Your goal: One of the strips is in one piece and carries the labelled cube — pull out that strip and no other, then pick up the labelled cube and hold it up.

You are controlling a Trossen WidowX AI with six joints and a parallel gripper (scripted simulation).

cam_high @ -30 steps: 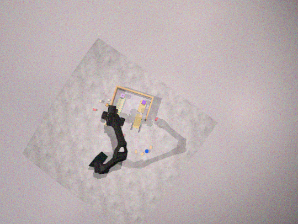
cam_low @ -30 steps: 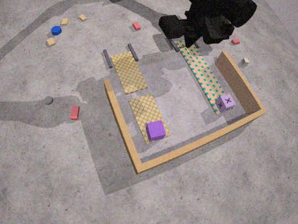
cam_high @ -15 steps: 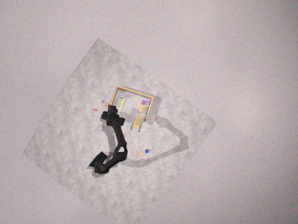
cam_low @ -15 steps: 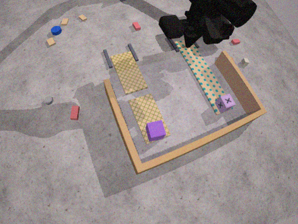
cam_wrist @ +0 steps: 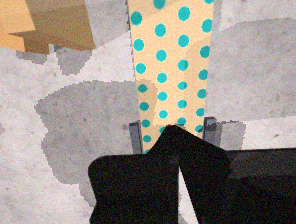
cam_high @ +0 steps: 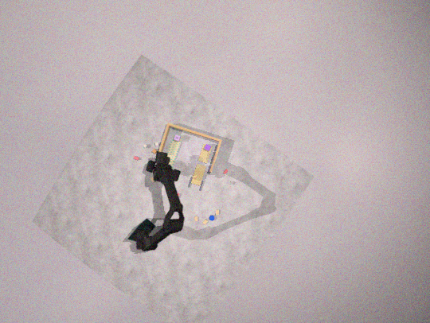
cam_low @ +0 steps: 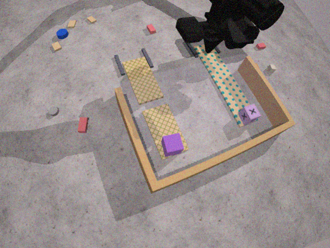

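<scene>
Now: gripper tip 90 mm short of the teal-dotted strip and 30 mm to the right of it. From my gripper tip the other things lie so: grey disc 340 mm to the right, 190 mm ahead; labelled cube 190 mm ahead, 70 mm to the left, 20 mm above; blue cylinder 390 mm to the right, 40 mm behind.
</scene>
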